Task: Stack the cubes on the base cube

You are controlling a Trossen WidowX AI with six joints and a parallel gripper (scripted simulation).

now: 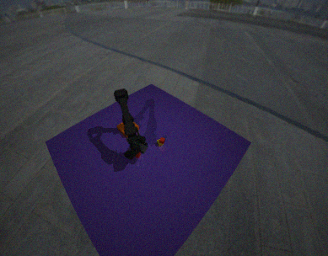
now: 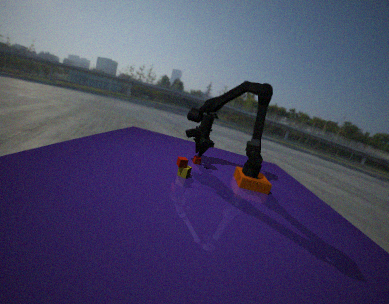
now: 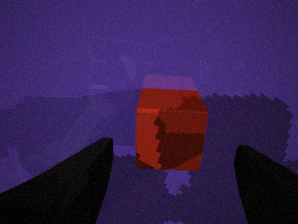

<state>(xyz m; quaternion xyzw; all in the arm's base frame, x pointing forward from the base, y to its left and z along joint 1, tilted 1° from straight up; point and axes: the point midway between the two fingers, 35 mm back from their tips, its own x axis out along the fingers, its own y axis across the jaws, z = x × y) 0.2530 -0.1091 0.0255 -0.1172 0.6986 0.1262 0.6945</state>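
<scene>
Right now my gripper tip is 40 mm short of the yellow base cube, 200 mm to the right of it and 30 mm above it.
</scene>
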